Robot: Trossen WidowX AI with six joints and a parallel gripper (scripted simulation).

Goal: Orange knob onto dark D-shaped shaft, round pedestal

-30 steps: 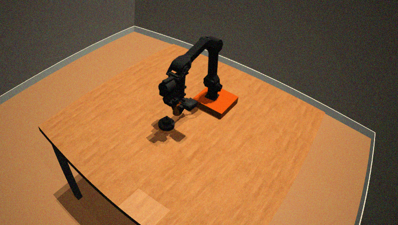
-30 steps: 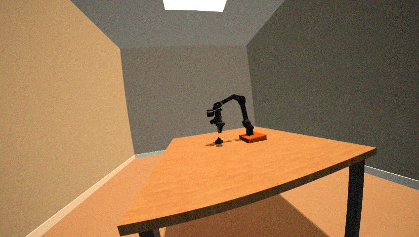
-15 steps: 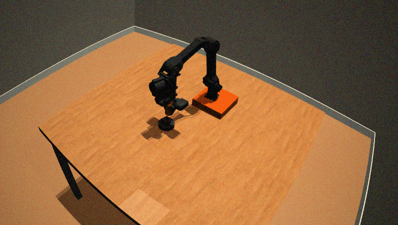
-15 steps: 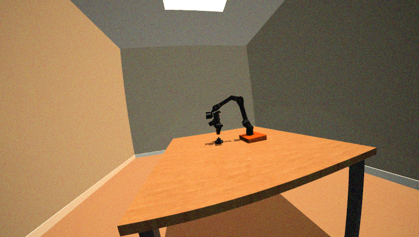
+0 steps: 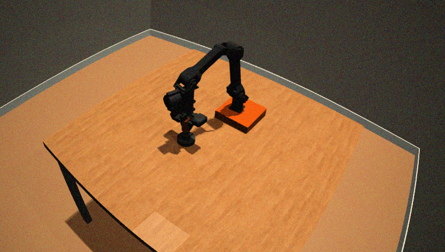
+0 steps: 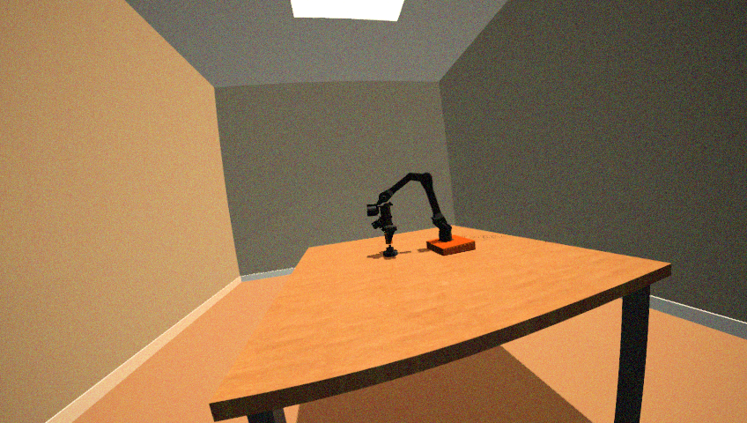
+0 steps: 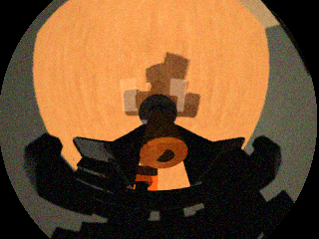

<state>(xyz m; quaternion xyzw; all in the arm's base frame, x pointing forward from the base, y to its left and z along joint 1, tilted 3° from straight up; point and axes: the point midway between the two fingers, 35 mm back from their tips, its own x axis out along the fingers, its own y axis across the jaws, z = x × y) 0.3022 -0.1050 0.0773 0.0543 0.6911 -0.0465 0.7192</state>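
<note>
Now: gripper tip 5 cm above the round pedestal. From my gripper tip the other things lie so: orange knob (2 cm above).
</note>
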